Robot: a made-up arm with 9 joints. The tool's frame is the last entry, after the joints. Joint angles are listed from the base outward.
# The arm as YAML. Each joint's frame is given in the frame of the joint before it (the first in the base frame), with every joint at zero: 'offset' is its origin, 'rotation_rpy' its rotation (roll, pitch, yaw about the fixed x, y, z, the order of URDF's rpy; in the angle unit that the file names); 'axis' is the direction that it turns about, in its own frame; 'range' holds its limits. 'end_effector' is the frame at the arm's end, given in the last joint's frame.
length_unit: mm
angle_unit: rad
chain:
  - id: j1
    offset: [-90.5, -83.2, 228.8]
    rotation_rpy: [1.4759, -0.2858, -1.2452]
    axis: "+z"
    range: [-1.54, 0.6]
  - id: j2
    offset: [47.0, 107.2, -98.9]
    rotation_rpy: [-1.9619, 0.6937, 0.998]
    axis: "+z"
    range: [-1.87, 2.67]
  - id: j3
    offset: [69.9, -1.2, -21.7]
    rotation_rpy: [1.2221, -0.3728, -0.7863]
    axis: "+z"
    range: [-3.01, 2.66]
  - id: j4
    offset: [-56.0, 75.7, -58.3]
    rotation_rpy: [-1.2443, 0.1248, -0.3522]
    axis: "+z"
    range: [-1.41, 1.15]
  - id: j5
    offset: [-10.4, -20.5, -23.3]
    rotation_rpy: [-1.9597, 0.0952, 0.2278]
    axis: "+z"
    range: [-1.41, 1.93]
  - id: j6
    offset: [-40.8, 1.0, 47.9]
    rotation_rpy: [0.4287, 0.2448, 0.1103]
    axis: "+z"
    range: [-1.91, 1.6]
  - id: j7
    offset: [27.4, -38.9, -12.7]
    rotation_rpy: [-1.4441, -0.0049, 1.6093]
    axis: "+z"
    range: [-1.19, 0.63]
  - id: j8
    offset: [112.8, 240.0, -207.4]
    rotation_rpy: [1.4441, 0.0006, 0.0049]
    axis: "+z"
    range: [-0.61, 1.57]
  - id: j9
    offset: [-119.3, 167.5, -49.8]
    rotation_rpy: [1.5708, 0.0, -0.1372]
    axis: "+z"
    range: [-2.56, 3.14]
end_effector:
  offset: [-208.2, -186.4, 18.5]
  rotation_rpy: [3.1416, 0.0, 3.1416]
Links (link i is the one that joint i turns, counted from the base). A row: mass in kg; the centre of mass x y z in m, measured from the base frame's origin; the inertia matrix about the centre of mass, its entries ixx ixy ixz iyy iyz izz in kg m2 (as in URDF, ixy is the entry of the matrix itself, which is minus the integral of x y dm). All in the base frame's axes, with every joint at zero. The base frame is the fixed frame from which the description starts. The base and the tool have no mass.
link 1: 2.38; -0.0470 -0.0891 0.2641; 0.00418 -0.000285 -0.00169 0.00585 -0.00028 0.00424
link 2: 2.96; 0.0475 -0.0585 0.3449; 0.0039 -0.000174 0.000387 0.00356 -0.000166 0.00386
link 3: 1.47; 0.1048 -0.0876 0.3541; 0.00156 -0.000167 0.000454 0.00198 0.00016 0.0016
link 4: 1.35; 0.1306 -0.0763 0.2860; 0.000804 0 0 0.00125 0 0.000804
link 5: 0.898; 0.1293 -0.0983 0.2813; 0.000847 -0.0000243 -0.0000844 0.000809 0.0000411 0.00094
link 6: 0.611; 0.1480 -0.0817 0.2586; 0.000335 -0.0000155 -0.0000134 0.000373 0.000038 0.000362
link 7: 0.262; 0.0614 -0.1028 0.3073; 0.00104 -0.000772 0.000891 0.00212 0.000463 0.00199
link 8: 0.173; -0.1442 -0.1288 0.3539; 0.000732 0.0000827 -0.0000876 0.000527 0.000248 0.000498
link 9: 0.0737; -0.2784 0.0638 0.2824; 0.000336 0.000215 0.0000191 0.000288 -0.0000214 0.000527
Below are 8 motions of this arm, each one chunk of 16 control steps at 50 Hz.
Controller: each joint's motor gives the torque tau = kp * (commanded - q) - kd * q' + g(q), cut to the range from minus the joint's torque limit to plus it. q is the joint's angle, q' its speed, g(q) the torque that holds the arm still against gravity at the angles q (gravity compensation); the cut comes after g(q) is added. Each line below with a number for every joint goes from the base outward.
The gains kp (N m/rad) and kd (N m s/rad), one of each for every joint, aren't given. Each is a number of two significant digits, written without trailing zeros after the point. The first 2 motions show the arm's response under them.
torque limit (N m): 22 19 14 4.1 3.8 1.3 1.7 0.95 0.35
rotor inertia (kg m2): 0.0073 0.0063 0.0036 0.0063 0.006 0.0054 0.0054 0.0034 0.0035
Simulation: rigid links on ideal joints. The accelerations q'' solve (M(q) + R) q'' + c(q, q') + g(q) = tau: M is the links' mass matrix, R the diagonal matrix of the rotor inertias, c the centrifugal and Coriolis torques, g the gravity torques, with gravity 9.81 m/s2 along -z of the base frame. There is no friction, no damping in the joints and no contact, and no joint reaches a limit. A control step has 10 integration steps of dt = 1/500 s. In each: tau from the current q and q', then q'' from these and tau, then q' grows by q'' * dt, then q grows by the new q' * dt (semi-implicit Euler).
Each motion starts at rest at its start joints. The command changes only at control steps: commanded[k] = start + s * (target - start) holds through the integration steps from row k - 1 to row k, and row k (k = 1, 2, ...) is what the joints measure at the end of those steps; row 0 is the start. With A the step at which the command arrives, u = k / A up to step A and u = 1 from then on. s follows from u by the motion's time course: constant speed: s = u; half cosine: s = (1 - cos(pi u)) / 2; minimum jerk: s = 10 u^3 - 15 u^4 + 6 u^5; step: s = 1 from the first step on.
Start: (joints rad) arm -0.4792 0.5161 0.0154 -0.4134 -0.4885 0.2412 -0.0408 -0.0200 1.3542
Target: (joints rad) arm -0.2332 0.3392 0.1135 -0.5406 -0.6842 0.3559 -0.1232 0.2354 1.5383
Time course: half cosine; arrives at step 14
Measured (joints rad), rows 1 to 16:
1: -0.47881 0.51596 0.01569 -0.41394 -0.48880 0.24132 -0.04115 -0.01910 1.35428
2: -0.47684 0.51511 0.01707 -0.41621 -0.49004 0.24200 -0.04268 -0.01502 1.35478
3: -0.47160 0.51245 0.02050 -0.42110 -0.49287 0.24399 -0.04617 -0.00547 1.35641
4: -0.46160 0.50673 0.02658 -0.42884 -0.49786 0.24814 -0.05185 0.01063 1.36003
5: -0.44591 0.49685 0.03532 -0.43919 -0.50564 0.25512 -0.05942 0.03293 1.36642
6: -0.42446 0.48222 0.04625 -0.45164 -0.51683 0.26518 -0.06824 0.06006 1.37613
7: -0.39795 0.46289 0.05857 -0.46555 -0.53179 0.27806 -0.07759 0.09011 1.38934
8: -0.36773 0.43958 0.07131 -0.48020 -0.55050 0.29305 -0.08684 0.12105 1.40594
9: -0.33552 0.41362 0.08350 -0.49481 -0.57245 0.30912 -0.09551 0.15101 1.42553
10: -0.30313 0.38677 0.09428 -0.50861 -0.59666 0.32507 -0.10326 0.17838 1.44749
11: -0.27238 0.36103 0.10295 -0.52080 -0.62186 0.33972 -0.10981 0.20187 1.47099
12: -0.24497 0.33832 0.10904 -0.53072 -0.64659 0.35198 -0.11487 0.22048 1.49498
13: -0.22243 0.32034 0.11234 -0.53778 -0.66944 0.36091 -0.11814 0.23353 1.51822
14: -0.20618 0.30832 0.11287 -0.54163 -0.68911 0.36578 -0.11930 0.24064 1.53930
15: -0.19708 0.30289 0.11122 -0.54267 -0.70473 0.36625 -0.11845 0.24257 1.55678
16: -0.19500 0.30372 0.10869 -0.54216 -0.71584 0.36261 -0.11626 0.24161 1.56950
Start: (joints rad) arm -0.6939 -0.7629 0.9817 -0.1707 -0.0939 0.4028 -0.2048 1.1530 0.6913
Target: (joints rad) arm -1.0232 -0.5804 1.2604 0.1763 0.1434 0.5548 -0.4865 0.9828 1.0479
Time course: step
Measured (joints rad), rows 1 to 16:
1: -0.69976 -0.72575 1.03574 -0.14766 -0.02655 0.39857 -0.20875 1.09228 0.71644
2: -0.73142 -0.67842 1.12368 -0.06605 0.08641 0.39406 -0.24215 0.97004 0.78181
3: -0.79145 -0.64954 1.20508 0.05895 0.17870 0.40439 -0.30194 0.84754 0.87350
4: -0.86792 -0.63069 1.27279 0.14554 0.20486 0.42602 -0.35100 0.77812 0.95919
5: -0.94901 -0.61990 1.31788 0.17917 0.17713 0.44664 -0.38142 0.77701 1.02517
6: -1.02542 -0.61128 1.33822 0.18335 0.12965 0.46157 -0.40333 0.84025 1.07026
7: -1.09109 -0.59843 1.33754 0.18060 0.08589 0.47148 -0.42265 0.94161 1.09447
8: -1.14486 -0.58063 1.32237 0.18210 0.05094 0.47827 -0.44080 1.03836 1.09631
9: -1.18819 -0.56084 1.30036 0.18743 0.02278 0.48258 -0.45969 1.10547 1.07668
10: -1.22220 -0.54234 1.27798 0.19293 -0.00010 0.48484 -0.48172 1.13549 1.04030
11: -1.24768 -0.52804 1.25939 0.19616 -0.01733 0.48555 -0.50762 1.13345 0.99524
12: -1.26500 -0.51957 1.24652 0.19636 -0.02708 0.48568 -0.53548 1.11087 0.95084
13: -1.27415 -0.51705 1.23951 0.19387 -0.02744 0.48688 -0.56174 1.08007 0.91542
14: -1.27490 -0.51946 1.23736 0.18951 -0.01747 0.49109 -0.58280 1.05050 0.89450
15: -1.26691 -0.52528 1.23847 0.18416 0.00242 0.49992 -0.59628 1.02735 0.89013
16: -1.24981 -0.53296 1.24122 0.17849 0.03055 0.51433 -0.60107 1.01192 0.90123
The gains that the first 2 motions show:
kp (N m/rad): 65 53 36 40 5.9 3.8 7.9 5.8 1.3
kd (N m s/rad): 1.5 1.2 0.99 1.1 0.23 0.17 0.33 0.11 0.056
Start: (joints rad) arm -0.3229 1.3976 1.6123 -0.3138 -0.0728 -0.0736 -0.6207 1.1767 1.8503
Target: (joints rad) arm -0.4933 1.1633 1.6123 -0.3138 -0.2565 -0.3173 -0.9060 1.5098 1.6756
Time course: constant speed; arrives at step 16
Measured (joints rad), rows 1 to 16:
1: -0.32450 1.39278 1.61014 -0.31339 -0.07423 -0.07518 -0.62514 1.18077 1.84995
2: -0.32911 1.38148 1.60666 -0.31310 -0.07706 -0.07936 -0.63547 1.19307 1.84871
3: -0.33696 1.36611 1.60427 -0.31333 -0.08046 -0.08576 -0.64925 1.21331 1.84608
4: -0.34765 1.34909 1.60408 -0.31397 -0.08450 -0.09366 -0.66425 1.23862 1.84150
5: -0.36042 1.33194 1.60574 -0.31481 -0.08990 -0.10267 -0.67946 1.26550 1.83455
6: -0.37435 1.31539 1.60822 -0.31571 -0.09731 -0.11273 -0.69487 1.29119 1.82511
7: -0.38861 1.29976 1.61051 -0.31655 -0.10689 -0.12400 -0.71086 1.31424 1.81338
8: -0.40253 1.28506 1.61194 -0.31727 -0.11828 -0.13664 -0.72783 1.33452 1.79987
9: -0.41573 1.27114 1.61233 -0.31777 -0.13086 -0.15065 -0.74594 1.35287 1.78528
10: -0.42807 1.25774 1.61180 -0.31801 -0.14401 -0.16586 -0.76510 1.37055 1.77033
11: -0.43958 1.24453 1.61072 -0.31796 -0.15731 -0.18194 -0.78504 1.38874 1.75564
12: -0.45039 1.23122 1.60949 -0.31765 -0.17056 -0.19849 -0.80539 1.40821 1.74162
13: -0.46068 1.21759 1.60849 -0.31712 -0.18374 -0.21516 -0.82577 1.42919 1.72843
14: -0.47061 1.20352 1.60794 -0.31646 -0.19698 -0.23173 -0.84588 1.45148 1.71604
15: -0.48032 1.18901 1.60795 -0.31574 -0.21040 -0.24811 -0.86552 1.47454 1.70425
16: -0.48990 1.17411 1.60848 -0.31504 -0.22406 -0.26436 -0.88459 1.49782 1.69281

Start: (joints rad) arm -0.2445 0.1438 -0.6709 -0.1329 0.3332 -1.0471 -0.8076 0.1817 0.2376
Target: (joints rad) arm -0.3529 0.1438 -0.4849 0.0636 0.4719 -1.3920 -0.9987 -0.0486 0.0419
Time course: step
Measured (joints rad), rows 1 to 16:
1: -0.25194 0.12701 -0.63396 -0.09524 0.39010 -1.07419 -0.80135 0.13988 0.21809
2: -0.27312 0.10819 -0.58007 -0.02602 0.48539 -1.13091 -0.79683 0.05078 0.17088
3: -0.30390 0.10368 -0.53920 0.02022 0.55654 -1.19736 -0.81533 -0.02799 0.10743
4: -0.33777 0.11067 -0.51257 0.04061 0.58899 -1.25845 -0.85226 -0.07461 0.04015
5: -0.36826 0.12327 -0.49464 0.04877 0.58922 -1.30485 -0.89750 -0.09181 -0.01983
6: -0.39058 0.13741 -0.48113 0.05456 0.56825 -1.33439 -0.94346 -0.09002 -0.06432
7: -0.40244 0.15090 -0.47022 0.06124 0.53595 -1.35024 -0.98563 -0.08003 -0.08831
8: -0.40400 0.16234 -0.46169 0.06837 0.49970 -1.35792 -1.02160 -0.07038 -0.09014
9: -0.39735 0.17057 -0.45595 0.07466 0.46453 -1.36301 -1.05026 -0.06626 -0.07141
10: -0.38561 0.17469 -0.45334 0.07919 0.43358 -1.36981 -1.07146 -0.06926 -0.03638
11: -0.37206 0.17445 -0.45392 0.08170 0.40862 -1.38076 -1.08577 -0.07785 0.00913
12: -0.35937 0.17036 -0.45734 0.08246 0.39043 -1.39640 -1.09423 -0.08853 0.05892
13: -0.34926 0.16359 -0.46292 0.08200 0.37910 -1.41581 -1.09796 -0.09719 0.10737
14: -0.34245 0.15569 -0.46966 0.08081 0.37422 -1.43714 -1.09787 -0.10057 0.15000
15: -0.33883 0.14812 -0.47643 0.07925 0.37503 -1.45817 -1.09442 -0.09722 0.18355
16: -0.33783 0.14203 -0.48222 0.07747 0.38053 -1.47672 -1.08776 -0.08768 0.20593

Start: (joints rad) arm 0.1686 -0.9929 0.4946 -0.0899 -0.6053 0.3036 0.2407 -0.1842 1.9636
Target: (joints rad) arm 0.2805 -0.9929 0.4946 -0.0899 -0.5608 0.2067 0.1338 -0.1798 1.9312
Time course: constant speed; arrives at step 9
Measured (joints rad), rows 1 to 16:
1: 0.16954 -0.99226 0.49572 -0.09010 -0.60410 0.30213 0.23956 -0.18298 1.96283
2: 0.17240 -0.99080 0.49822 -0.09031 -0.60096 0.29764 0.23614 -0.18008 1.96051
3: 0.17756 -0.98901 0.50122 -0.09028 -0.59642 0.28997 0.23025 -0.17647 1.95657
4: 0.18513 -0.98740 0.50378 -0.09001 -0.59136 0.27973 0.22216 -0.17343 1.95132
5: 0.19514 -0.98634 0.50539 -0.08969 -0.58640 0.26780 0.21227 -0.17184 1.94525
6: 0.20748 -0.98599 0.50591 -0.08947 -0.58178 0.25504 0.20097 -0.17194 1.93888
7: 0.22194 -0.98636 0.50545 -0.08943 -0.57744 0.24213 0.18857 -0.17342 1.93270
8: 0.23819 -0.98739 0.50422 -0.08957 -0.57316 0.22959 0.17534 -0.17565 1.92709
9: 0.25578 -0.98893 0.50243 -0.08983 -0.56876 0.21775 0.16154 -0.17797 1.92233
10: 0.27327 -0.99140 0.49916 -0.08986 -0.56538 0.20827 0.14859 -0.18101 1.91934
11: 0.28914 -0.99471 0.49432 -0.08976 -0.56384 0.20269 0.13785 -0.18490 1.91894
12: 0.30252 -0.99817 0.48893 -0.08977 -0.56364 0.20106 0.12974 -0.18861 1.92112
13: 0.31284 -1.00110 0.48402 -0.08993 -0.56386 0.20252 0.12412 -0.19109 1.92541
14: 0.31973 -1.00313 0.48027 -0.09017 -0.56379 0.20589 0.12065 -0.19179 1.93107
15: 0.32303 -1.00410 0.47798 -0.09039 -0.56310 0.21003 0.11896 -0.19074 1.93726
16: 0.32282 -1.00408 0.47722 -0.09058 -0.56178 0.21401 0.11869 -0.18846 1.94319

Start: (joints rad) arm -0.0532 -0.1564 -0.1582 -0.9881 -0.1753 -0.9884 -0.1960 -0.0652 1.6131
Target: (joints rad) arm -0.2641 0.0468 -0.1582 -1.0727 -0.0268 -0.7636 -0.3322 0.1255 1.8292
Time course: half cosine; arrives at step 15
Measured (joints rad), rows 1 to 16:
1: -0.05337 -0.15611 -0.15839 -0.98861 -0.17524 -0.98818 -0.19642 -0.06490 1.61327
2: -0.05432 -0.15474 -0.15925 -0.99060 -0.17466 -0.98708 -0.19815 -0.06335 1.61420
3: -0.05698 -0.15137 -0.16118 -0.99463 -0.17252 -0.98412 -0.20186 -0.05922 1.61684
4: -0.06244 -0.14518 -0.16431 -1.00063 -0.16755 -0.97839 -0.20774 -0.05122 1.62220
5: -0.07165 -0.13557 -0.16837 -1.00819 -0.15876 -0.96924 -0.21558 -0.03847 1.63107
6: -0.08532 -0.12225 -0.17278 -1.01681 -0.14574 -0.95641 -0.22491 -0.02081 1.64391
7: -0.10370 -0.10529 -0.17671 -1.02602 -0.12883 -0.94005 -0.23510 0.00117 1.66068
8: -0.12658 -0.08511 -0.17926 -1.03538 -0.10904 -0.92066 -0.24548 0.02623 1.68086
9: -0.15321 -0.06243 -0.17970 -1.04446 -0.08790 -0.89900 -0.25546 0.05271 1.70347
10: -0.18234 -0.03818 -0.17762 -1.05287 -0.06713 -0.87594 -0.26458 0.07880 1.72720
11: -0.21227 -0.01337 -0.17306 -1.06017 -0.04841 -0.85247 -0.27263 0.10275 1.75056
12: -0.24101 0.01095 -0.16648 -1.06593 -0.03308 -0.82958 -0.27957 0.12312 1.77206
13: -0.26651 0.03371 -0.15863 -1.06974 -0.02209 -0.80823 -0.28560 0.13881 1.79037
14: -0.28687 0.05379 -0.15042 -1.07129 -0.01593 -0.78939 -0.29102 0.14912 1.80449
15: -0.30060 0.06999 -0.14265 -1.07047 -0.01473 -0.77394 -0.29615 0.15370 1.81380
16: -0.30701 0.08135 -0.13612 -1.06787 -0.01832 -0.76252 -0.30169 0.15277 1.81829

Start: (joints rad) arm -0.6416 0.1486 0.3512 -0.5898 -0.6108 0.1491 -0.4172 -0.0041 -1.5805
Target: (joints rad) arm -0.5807 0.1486 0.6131 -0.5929 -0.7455 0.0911 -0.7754 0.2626 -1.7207
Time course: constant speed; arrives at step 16
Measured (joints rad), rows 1 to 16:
1: -0.64105 0.14879 0.35352 -0.59142 -0.60941 0.14813 -0.41949 -0.00030 -1.58162
2: -0.63960 0.14890 0.36035 -0.59418 -0.60550 0.14589 -0.42570 0.01010 -1.58477
3: -0.63732 0.14868 0.37180 -0.59675 -0.60015 0.14328 -0.43582 0.02665 -1.58994
4: -0.63437 0.14817 0.38693 -0.59847 -0.59562 0.14139 -0.44949 0.04745 -1.59666
5: -0.63093 0.14758 0.40444 -0.59922 -0.59402 0.14085 -0.46633 0.07017 -1.60429
6: -0.62711 0.14714 0.42318 -0.59915 -0.59664 0.14164 -0.48606 0.09266 -1.61229
7: -0.62299 0.14699 0.44231 -0.59850 -0.60374 0.14323 -0.50848 0.11340 -1.62027
8: -0.61865 0.14716 0.46137 -0.59748 -0.61480 0.14485 -0.53335 0.13159 -1.62806
9: -0.61415 0.14759 0.48015 -0.59630 -0.62883 0.14576 -0.56033 0.14712 -1.63569
10: -0.60955 0.14816 0.49861 -0.59510 -0.64469 0.14542 -0.58894 0.16046 -1.64334
11: -0.60494 0.14875 0.51675 -0.59398 -0.66133 0.14359 -0.61859 0.17238 -1.65122
12: -0.60037 0.14928 0.53460 -0.59299 -0.67790 0.14028 -0.64864 0.18383 -1.65959
13: -0.59589 0.14969 0.55218 -0.59217 -0.69385 0.13568 -0.67841 0.19569 -1.66860
14: -0.59153 0.14998 0.56948 -0.59151 -0.70882 0.13011 -0.70733 0.20869 -1.67836
15: -0.58730 0.15018 0.58648 -0.59103 -0.72266 0.12388 -0.73493 0.22329 -1.68880
16: -0.58319 0.15030 0.60321 -0.59073 -0.73534 0.11727 -0.76091 0.23966 -1.69978

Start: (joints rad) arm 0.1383 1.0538 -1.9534 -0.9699 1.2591 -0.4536 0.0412 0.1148 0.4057
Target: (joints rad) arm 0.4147 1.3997 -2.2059 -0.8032 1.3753 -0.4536 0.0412 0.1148 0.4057
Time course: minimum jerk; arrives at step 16
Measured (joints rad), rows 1 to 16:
1: 0.13848 1.05398 -1.95369 -0.96968 1.25909 -0.45357 0.04114 0.11483 0.40573
2: 0.13983 1.05537 -1.95581 -0.96820 1.25906 -0.45345 0.04083 0.11508 0.40596
3: 0.14418 1.05975 -1.96202 -0.96418 1.25931 -0.45337 0.04038 0.11587 0.40655
4: 0.15348 1.06901 -1.97412 -0.95687 1.26063 -0.45379 0.04042 0.11741 0.40751
5: 0.16909 1.08458 -1.99260 -0.94610 1.26415 -0.45528 0.04179 0.11948 0.40859
6: 0.19143 1.10710 -2.01661 -0.93212 1.27093 -0.45823 0.04512 0.12160 0.40932
7: 0.21986 1.13642 -2.04435 -0.91549 1.28146 -0.46265 0.05051 0.12334 0.40907
8: 0.25281 1.17162 -2.07349 -0.89699 1.29544 -0.46811 0.05747 0.12462 0.40728
9: 0.28799 1.21121 -2.10178 -0.87761 1.31184 -0.47372 0.06498 0.12573 0.40361
10: 0.32274 1.25324 -2.12732 -0.85855 1.32918 -0.47831 0.07173 0.12715 0.39809
11: 0.35443 1.29551 -2.14882 -0.84109 1.34593 -0.48071 0.07646 0.12914 0.39115
12: 0.38077 1.33567 -2.16562 -0.82646 1.36082 -0.48003 0.07824 0.13140 0.38359
13: 0.40019 1.37148 -2.17757 -0.81565 1.37299 -0.47592 0.07656 0.13304 0.37644
14: 0.41205 1.40099 -2.18490 -0.80913 1.38198 -0.46869 0.07140 0.13279 0.37074
15: 0.41679 1.42286 -2.18824 -0.80667 1.38756 -0.45926 0.06310 0.12946 0.36745
16: 0.41608 1.43672 -2.18876 -0.80721 1.38962 -0.44894 0.05227 0.12241 0.36733

